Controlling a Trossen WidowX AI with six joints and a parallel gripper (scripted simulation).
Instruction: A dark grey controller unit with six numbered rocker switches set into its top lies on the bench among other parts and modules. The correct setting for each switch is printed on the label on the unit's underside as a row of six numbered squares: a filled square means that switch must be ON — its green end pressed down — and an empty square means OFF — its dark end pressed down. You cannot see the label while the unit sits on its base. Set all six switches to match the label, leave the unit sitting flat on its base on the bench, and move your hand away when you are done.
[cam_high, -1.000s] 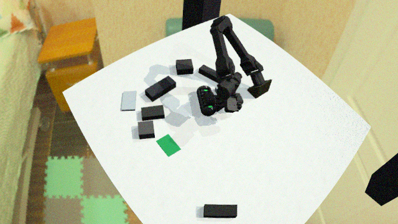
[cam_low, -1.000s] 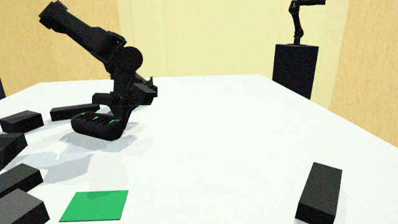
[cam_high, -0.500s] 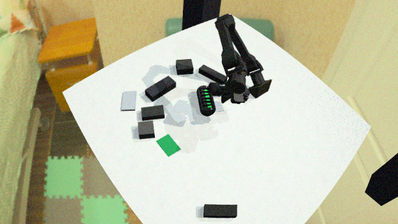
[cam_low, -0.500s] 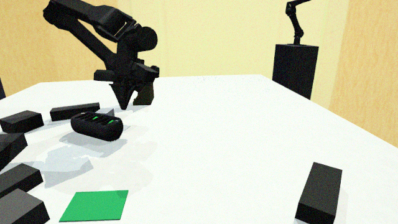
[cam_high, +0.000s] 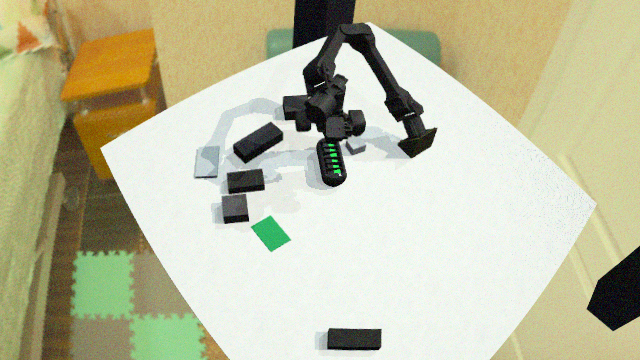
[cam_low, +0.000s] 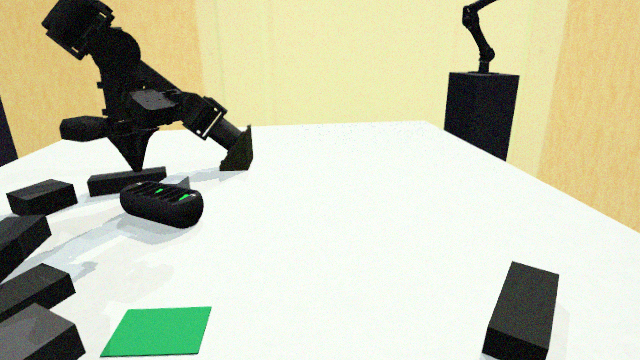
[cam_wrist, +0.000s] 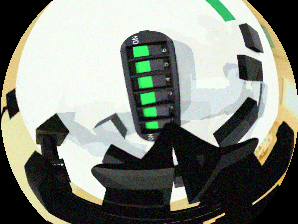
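My gripper tip is now 10 cm past the small grey cube, 3 cm to the right of it and 7 cm above it. Round my gripper tip: green card (29 cm ahead, 7 cm to the left, 8 cm below); light grey plate (26 cm ahead, 24 cm to the right, 8 cm below).
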